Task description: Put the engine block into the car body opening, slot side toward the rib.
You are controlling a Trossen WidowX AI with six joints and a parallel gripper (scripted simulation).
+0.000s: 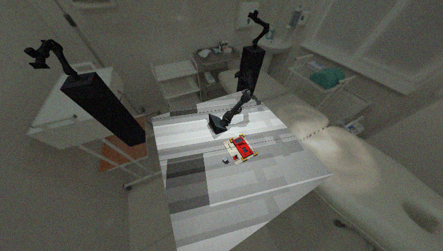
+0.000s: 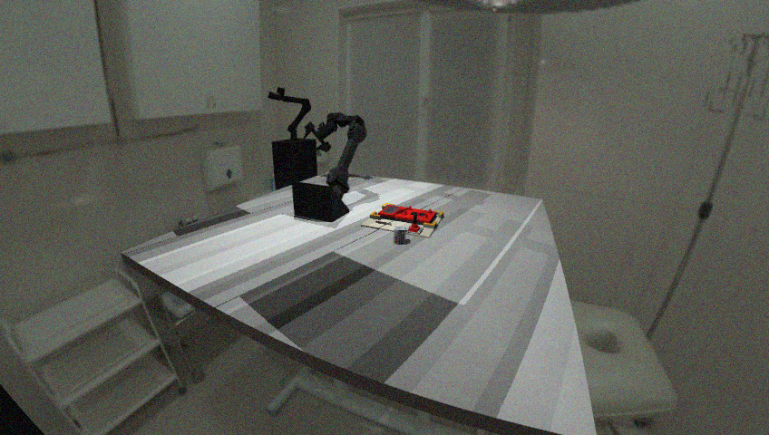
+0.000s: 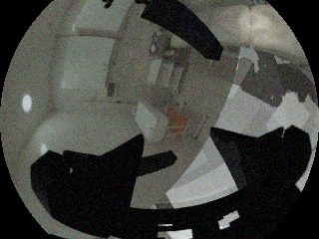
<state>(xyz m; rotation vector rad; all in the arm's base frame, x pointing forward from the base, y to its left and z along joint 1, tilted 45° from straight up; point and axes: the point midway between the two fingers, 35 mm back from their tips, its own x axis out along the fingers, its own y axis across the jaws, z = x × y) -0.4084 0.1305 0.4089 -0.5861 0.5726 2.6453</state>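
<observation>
My gripper tip is now 800 mm short of the grey engine block, 490 mm to the left of it and 180 mm above it.
</observation>
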